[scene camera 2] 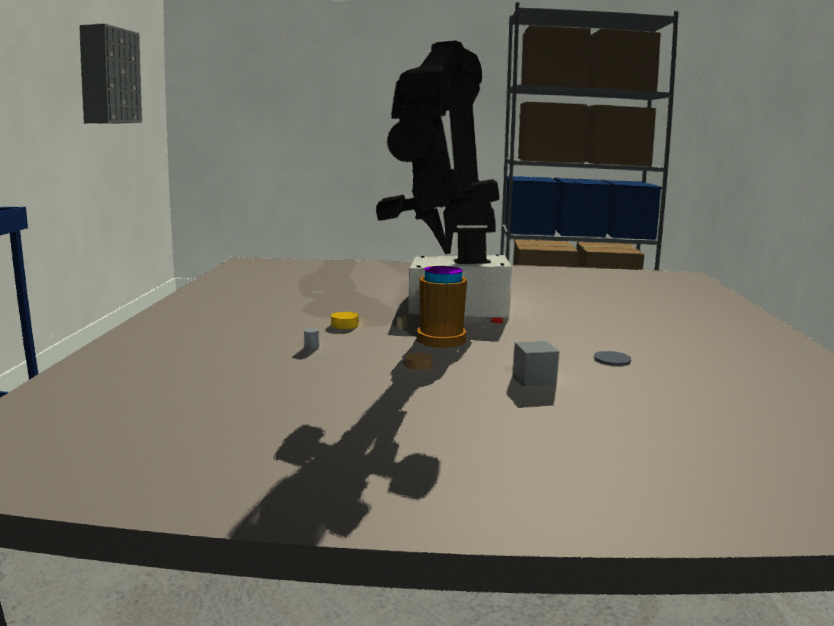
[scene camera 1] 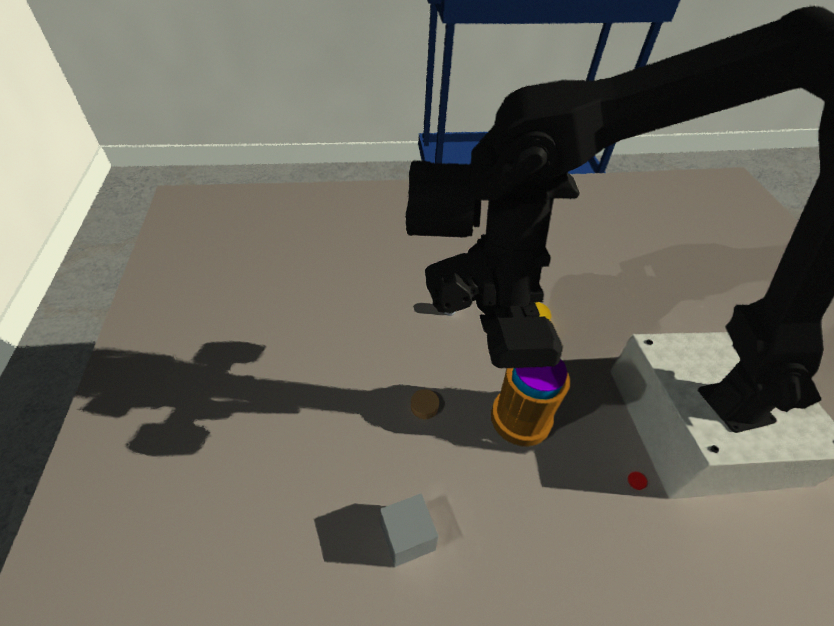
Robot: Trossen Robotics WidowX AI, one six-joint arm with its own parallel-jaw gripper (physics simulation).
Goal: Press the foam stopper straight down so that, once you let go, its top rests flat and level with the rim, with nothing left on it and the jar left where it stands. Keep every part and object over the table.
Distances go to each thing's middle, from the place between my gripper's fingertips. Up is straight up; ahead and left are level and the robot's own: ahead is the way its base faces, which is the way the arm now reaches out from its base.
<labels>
Now: the orange ribbed jar (scene camera 2: pixel 443 289) 100 mm below my hand and 60 mm behind it. Round my hand: grey cube (scene camera 2: pixel 535 363) 140 mm below, 140 mm ahead, 110 mm to the left.
</labels>
